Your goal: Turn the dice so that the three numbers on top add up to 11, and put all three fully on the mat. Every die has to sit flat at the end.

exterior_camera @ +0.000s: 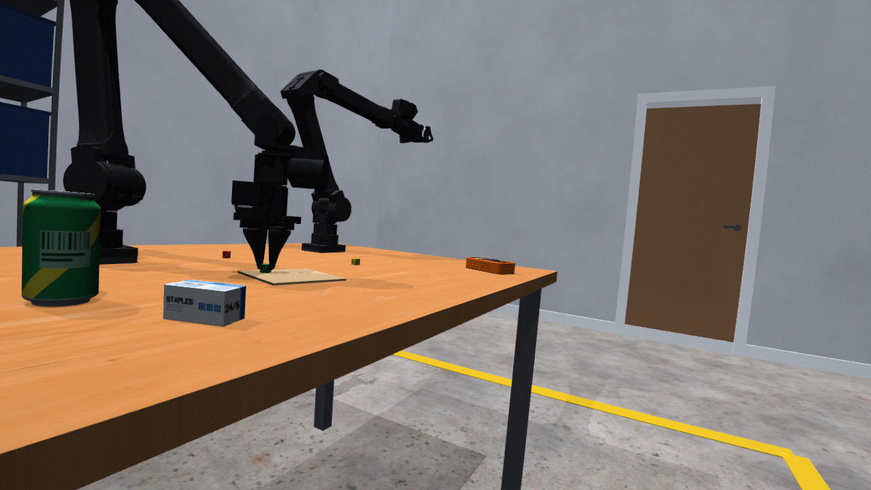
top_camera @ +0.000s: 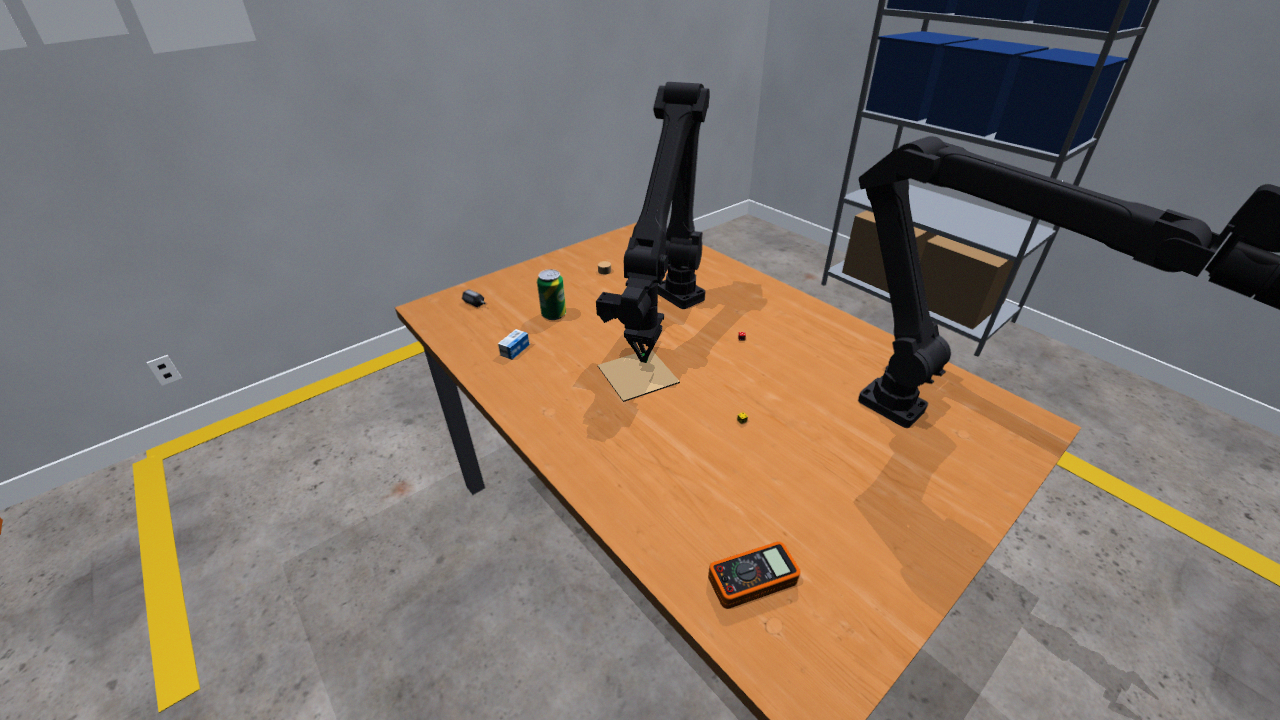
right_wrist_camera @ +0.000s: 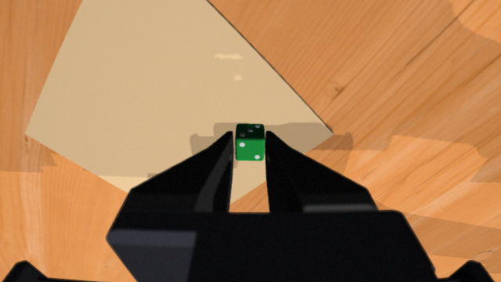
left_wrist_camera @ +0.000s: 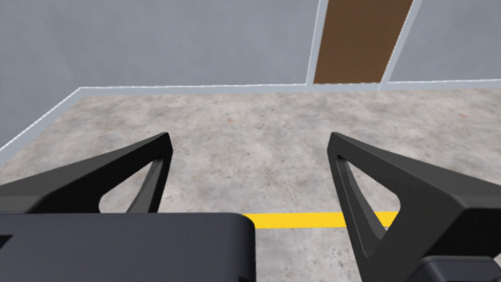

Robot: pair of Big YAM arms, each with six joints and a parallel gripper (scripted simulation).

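My right hand is 1 cm above the green die. From my right hand the other things lie so: yellow die (28 cm to the left, 1 cm below, 1 cm behind); then tan mat (4 cm ahead, 2 cm to the left, 2 cm below); then red die (24 cm behind, 10 cm to the left, 1 cm below).
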